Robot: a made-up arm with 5 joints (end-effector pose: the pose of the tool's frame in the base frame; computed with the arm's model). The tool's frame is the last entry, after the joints.
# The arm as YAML. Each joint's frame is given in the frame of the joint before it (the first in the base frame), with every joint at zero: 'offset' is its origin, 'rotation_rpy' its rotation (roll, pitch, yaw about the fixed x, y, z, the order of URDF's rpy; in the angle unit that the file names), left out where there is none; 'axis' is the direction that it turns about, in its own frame. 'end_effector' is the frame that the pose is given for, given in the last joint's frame.
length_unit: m
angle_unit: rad
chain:
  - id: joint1
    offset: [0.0, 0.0, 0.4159]
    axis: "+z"
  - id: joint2
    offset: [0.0, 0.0, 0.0]
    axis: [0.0, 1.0, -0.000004]
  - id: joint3
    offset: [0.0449, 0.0, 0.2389]
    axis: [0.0, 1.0, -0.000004]
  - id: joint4
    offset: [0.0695, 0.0, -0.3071]
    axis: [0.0, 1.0, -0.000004]
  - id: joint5
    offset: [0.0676, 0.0, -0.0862]
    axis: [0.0, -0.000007, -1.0]
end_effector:
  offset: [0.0, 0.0, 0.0]
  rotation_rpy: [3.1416, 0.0, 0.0]
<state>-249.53 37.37 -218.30 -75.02 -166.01</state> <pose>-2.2 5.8 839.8 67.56 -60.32 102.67</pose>
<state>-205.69 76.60 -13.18 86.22 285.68</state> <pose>92.5 -44.5 268.2 -14.20 31.43 -97.40</pose>
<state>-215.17 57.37 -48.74 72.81 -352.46</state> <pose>-141.3 99.6 113.2 36.16 92.49 -20.41</pose>
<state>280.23 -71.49 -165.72 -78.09 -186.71</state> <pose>-92.5 512.4 533.4 -84.70 -114.34 -40.08</pose>
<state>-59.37 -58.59 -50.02 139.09 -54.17</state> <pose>52.4 -88.5 634.0 -152.74 6.94 22.83</pose>
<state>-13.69 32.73 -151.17 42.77 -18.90</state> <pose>489.8 -119.3 844.1 128.29 5.84 95.73</pose>
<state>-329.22 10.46 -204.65 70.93 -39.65</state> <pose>-17.3 -10.3 1027.2 67.00 47.29 151.41</pose>
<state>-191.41 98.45 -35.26 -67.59 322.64</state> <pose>-59.8 12.1 55.1 39.51 -171.48 -2.79</pose>
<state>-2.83 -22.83 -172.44 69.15 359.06</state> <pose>-169.2 8.4 1036.9 80.05 -1.32 157.45</pose>
